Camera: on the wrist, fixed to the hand. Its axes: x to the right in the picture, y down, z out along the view.
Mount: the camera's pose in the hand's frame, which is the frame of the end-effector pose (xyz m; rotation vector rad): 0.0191 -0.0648 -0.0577 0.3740 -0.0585 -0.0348
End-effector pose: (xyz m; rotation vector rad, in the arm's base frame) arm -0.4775 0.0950 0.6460 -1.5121 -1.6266 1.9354
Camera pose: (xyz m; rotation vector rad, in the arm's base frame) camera -0.4696 0.1683 0.6956 -1.2813 -1.2103 2.1329
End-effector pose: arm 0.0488 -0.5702 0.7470 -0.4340 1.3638 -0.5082
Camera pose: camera -0.0116 -0.6342 0.7594 -0.1648 1.1740 -0.7568
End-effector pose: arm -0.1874 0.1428 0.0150 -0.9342 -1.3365 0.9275
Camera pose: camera -0.1286 0.1363 0.0813 -0.5982 -1.1702 1.1373
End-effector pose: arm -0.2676 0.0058 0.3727 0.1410 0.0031 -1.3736
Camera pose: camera -0.3225 -0.0192 0.3075 0.4149 -0.3026 -1.4018
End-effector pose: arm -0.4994 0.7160 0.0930 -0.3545 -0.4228 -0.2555
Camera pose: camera -0.4824 0.6318 0.0704 0.0120 -0.5239 -0.1951
